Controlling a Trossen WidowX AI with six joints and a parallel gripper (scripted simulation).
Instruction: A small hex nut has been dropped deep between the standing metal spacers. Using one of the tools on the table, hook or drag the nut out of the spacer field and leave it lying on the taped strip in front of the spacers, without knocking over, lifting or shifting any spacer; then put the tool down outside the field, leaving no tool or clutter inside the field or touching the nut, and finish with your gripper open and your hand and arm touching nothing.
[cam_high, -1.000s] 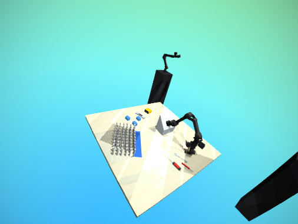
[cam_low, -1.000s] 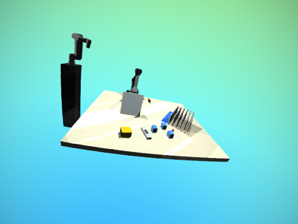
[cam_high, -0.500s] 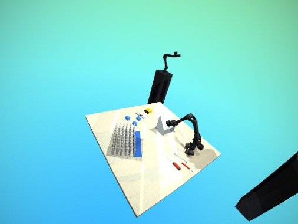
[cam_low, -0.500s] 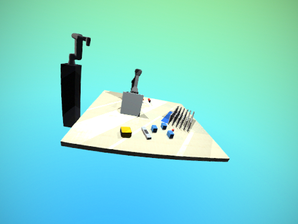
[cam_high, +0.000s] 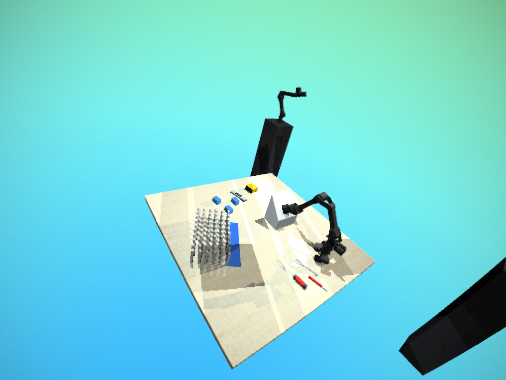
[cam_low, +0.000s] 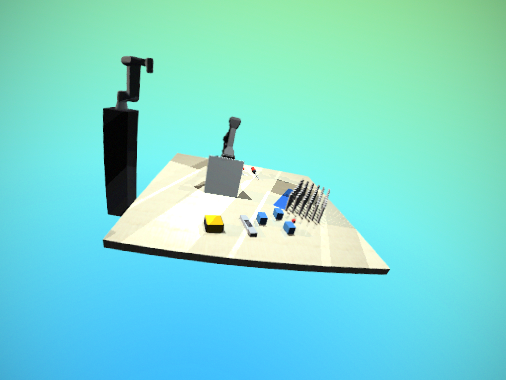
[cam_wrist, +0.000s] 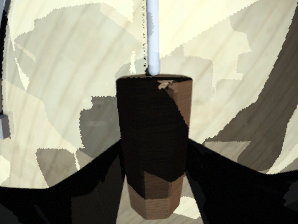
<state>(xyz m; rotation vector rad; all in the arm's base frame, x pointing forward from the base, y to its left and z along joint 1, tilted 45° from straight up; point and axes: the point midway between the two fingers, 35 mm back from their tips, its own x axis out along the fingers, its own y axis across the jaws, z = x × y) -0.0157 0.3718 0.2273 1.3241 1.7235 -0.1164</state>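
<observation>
Now: the wooden-handled tool 90 mm to the right of my gripper tip, 60 mm ahead of it and 10 mm above it. From my gripper tip the other things lie so: grey forked tool: 140 mm ahead; then blue taped strip: 470 mm ahead, 390 mm to the right, 10 mm below; then red tool: 160 mm ahead, 150 mm to the left.
</observation>
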